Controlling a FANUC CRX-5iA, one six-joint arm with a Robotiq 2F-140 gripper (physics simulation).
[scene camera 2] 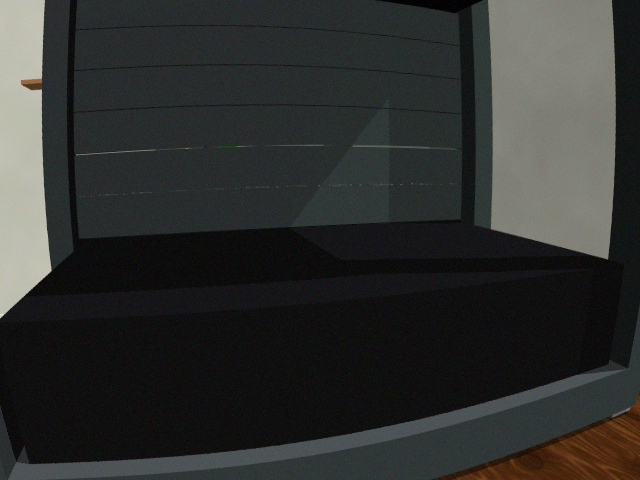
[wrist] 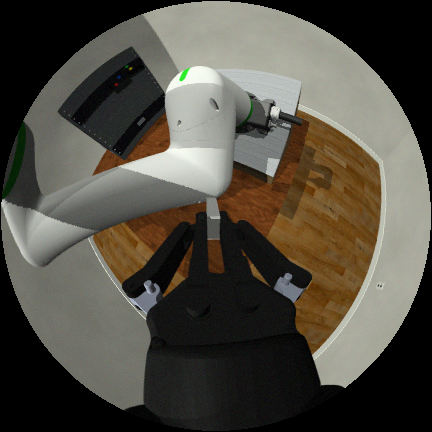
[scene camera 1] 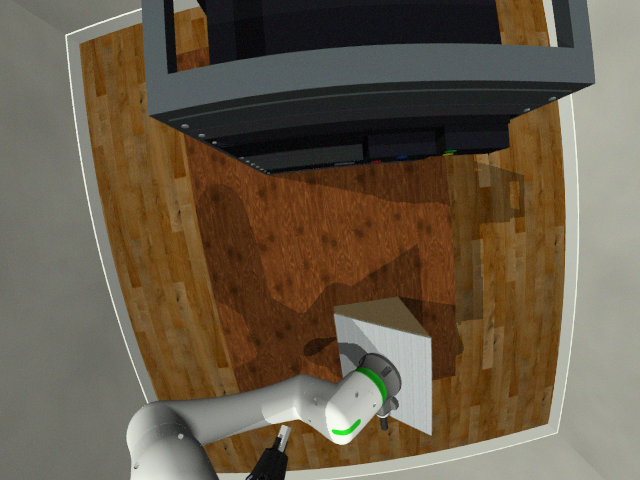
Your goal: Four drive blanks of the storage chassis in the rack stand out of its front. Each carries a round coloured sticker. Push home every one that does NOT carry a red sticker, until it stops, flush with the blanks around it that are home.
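Pixels of known places: gripper, fingertip midpoint: (wrist: pixel 210 206) (scene camera 1: pixel 286 426); arm's base, origin of the base link: (wrist: pixel 239 111) (scene camera 1: pixel 380 374).
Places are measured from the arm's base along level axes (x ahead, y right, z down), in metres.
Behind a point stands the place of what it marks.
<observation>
The rack (scene camera 1: pixel 361 62) {x 0.673, y -0.024, z -0.422 m} (scene camera 2: pixel 57 129) {x 0.670, y 0.238, z -0.071 m} stands at the top in scene camera 1. On its dark front I see a red sticker (scene camera 1: pixel 375 161) {x 0.596, y 0.015, z -0.239 m} (wrist: pixel 116 84) {x 0.595, y 0.017, z -0.234 m}, a blue sticker (scene camera 1: pixel 402 156) {x 0.593, y 0.052, z -0.271 m} (wrist: pixel 119 77) {x 0.592, y 0.053, z -0.258 m}, a green sticker (scene camera 1: pixel 450 151) {x 0.587, y 0.120, z -0.297 m} (wrist: pixel 127 66) {x 0.586, y 0.125, z -0.288 m} and a yellow sticker (scene camera 1: pixel 448 153) {x 0.587, y 0.127, z -0.277 m} (wrist: pixel 131 68) {x 0.586, y 0.135, z -0.260 m}. The green and yellow ones sit close together. The blanks are too dark and small to tell how far each stands out. My gripper (scene camera 1: pixel 283 432) {x -0.095, y -0.310, z -0.060 m} (wrist: pixel 210 206) {x -0.095, y -0.310, z -0.060 m} is shut and empty, far from the rack, near the bottom in scene camera 1. Scene camera 2 shows the rack's rear, not the stickers.
A pale pedestal (scene camera 1: pixel 416 382) {x 0.017, y 0.087, z -0.086 m} (wrist: pixel 255 155) {x -0.084, y -0.092, z 0.088 m} carries the arm's base. The white arm (scene camera 1: pixel 232 410) {x 0.102, y -0.385, z -0.188 m} (wrist: pixel 200 117) {x -0.040, y -0.204, z -0.139 m} bends over beside it, between my gripper and the rack in the wrist view. Grey walls surround the wooden floor (scene camera 1: pixel 330 222) {x 0.474, y -0.069, z 0.183 m} (wrist: pixel 345 215).
</observation>
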